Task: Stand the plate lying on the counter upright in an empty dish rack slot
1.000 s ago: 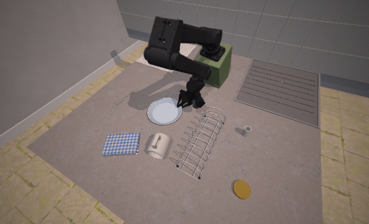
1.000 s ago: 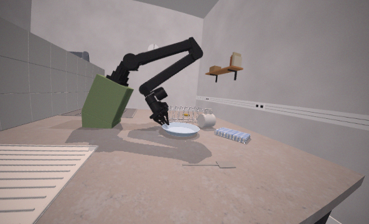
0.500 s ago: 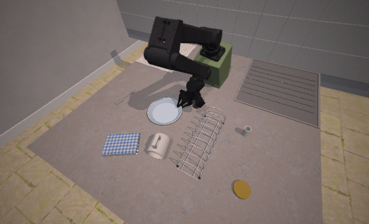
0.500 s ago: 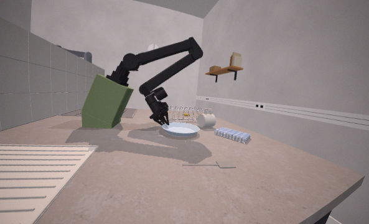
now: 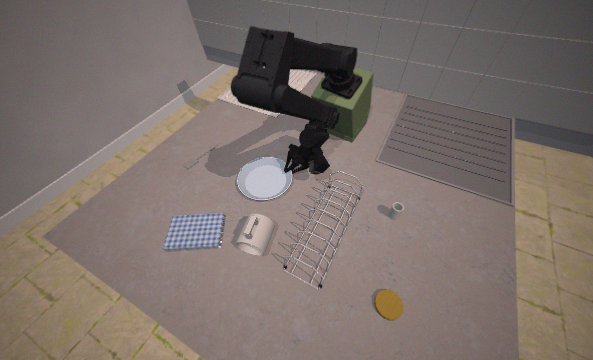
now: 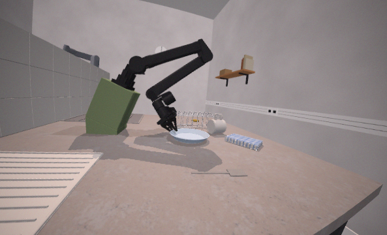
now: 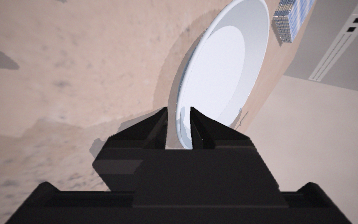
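The pale blue plate is 80 mm ahead of my hand, 50 mm to the right of it and 10 mm below it. Round my hand: grey drain mat: 540 mm behind, 400 mm to the left, 20 mm below; then disc: 480 mm to the left, 180 mm ahead, 10 mm below; then small white cup: 380 mm to the left, 70 mm behind, 10 mm below.
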